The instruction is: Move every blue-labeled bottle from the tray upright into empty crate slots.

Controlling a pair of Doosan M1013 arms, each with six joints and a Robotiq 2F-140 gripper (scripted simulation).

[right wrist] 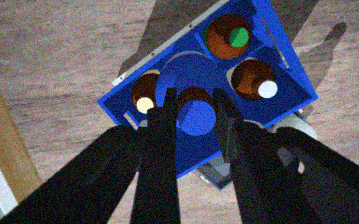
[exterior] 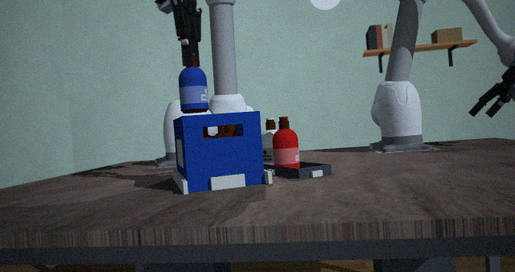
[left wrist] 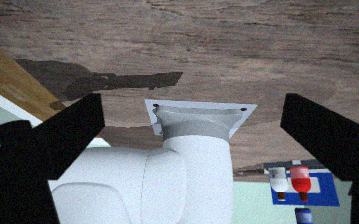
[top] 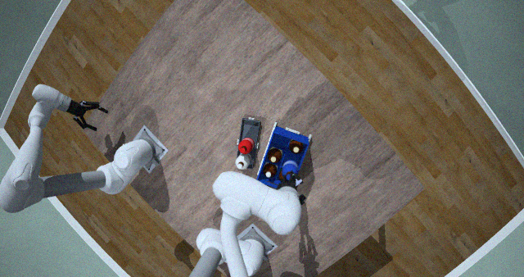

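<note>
Now: right hand 8 cm above the blue-labeled bottle. Round my right hand: green-capped bottle: 8 cm behind, 3 cm to the right, 26 cm below; red bottle: 11 cm behind, 23 cm to the left, 26 cm below; blue crate: 2 cm behind, 4 cm to the left, 26 cm below.
</note>
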